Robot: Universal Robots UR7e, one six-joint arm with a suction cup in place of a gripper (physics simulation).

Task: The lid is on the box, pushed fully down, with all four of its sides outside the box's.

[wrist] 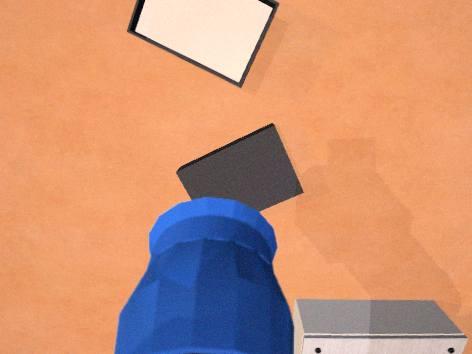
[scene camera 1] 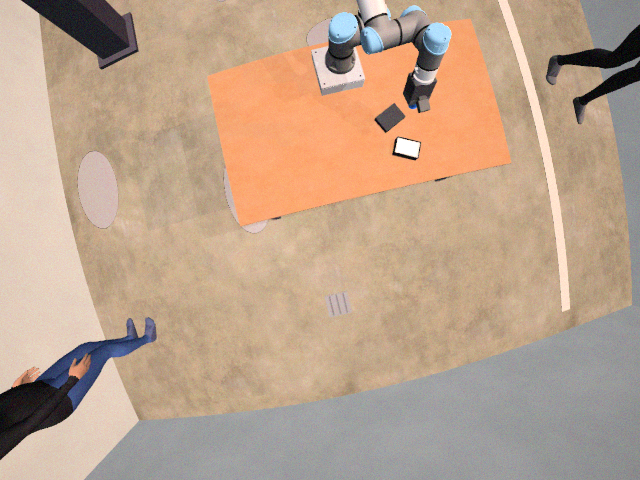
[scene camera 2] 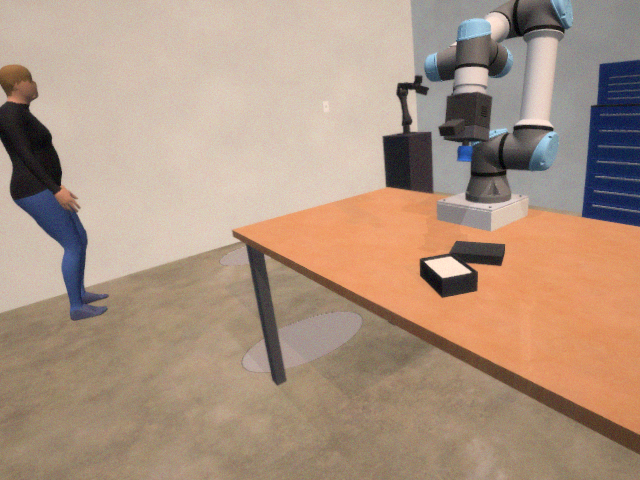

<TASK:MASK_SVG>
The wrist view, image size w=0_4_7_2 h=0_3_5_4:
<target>suction cup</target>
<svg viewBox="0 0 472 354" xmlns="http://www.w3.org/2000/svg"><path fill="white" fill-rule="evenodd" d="M259 211L236 200L212 197L180 202L161 214L149 232L149 253L151 257L146 272L119 313L114 354L294 354L294 323L291 309L273 267L273 260L278 248L275 231Z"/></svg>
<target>black lid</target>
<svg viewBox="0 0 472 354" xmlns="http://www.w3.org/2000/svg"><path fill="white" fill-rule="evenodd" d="M304 191L273 123L182 165L176 171L191 200L204 197L236 200L259 212L300 195Z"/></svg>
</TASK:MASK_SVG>
